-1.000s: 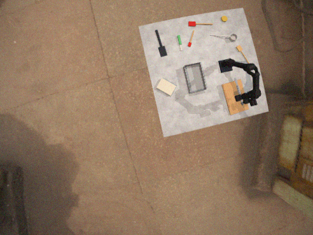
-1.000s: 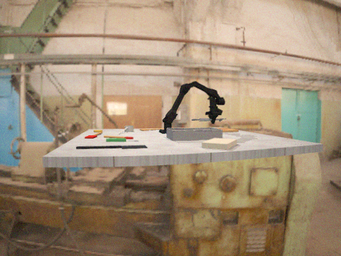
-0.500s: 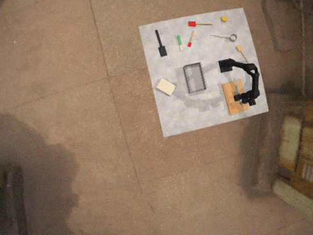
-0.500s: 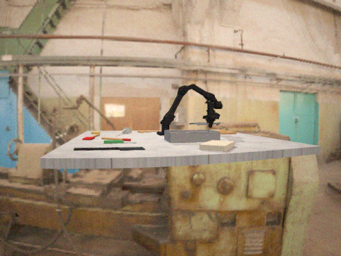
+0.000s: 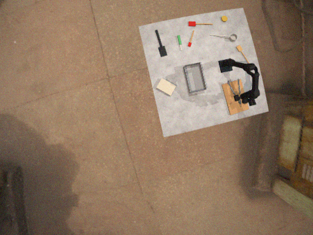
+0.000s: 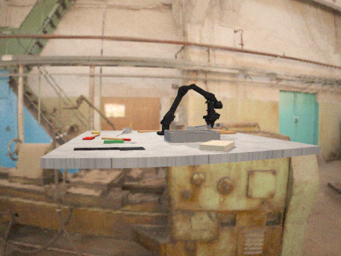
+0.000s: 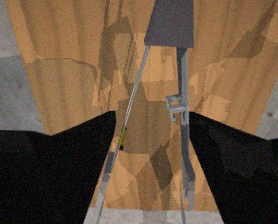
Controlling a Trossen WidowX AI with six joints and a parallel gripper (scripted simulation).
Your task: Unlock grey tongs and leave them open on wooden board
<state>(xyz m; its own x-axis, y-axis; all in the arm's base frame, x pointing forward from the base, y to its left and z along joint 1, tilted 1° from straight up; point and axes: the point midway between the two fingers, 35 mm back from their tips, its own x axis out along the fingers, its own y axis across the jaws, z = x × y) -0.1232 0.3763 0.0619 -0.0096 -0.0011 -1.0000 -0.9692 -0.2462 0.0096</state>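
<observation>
Right now the yellow mark is 20 mm above my gripper tip, 10 mm to the right of it and 10 mm behind it. From my gripper tip the other things lie so: wooden board 40 mm below; then grey roasting tin 480 mm ahead, 230 mm to the right, 20 mm below; then cream block 790 mm ahead, 140 mm to the right, 30 mm below.
</observation>
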